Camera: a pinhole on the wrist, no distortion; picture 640 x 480 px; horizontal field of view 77.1 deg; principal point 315.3 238.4 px. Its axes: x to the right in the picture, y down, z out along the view. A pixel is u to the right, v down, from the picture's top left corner.
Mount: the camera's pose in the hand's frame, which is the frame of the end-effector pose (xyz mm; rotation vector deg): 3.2 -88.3 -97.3 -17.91 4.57 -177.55
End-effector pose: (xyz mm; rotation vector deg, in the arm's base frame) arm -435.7 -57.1 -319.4 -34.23 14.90 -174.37
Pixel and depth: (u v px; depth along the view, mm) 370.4 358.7 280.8
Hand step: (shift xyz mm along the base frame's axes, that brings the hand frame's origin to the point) 47.2 154.4 205.2
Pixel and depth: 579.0 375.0 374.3
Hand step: 266.5 198.3 264.9
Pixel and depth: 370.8 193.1 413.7
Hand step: 94.7 10.1 314.8
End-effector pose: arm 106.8 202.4 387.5 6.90 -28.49 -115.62
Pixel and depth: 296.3 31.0 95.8
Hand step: -47.8 -5.3 -15.6
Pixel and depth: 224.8 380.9 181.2
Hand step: -191.1 14.8 9.2
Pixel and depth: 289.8 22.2 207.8
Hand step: -47.4 -21.4 111.9
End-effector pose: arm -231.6 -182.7 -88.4 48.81 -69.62 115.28
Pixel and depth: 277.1 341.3 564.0
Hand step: 188.3 -267.8 423.3
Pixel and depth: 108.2 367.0 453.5
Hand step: 59.6 -112.5 486.8
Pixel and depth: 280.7 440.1 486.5
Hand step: 262.1 -164.6 423.2
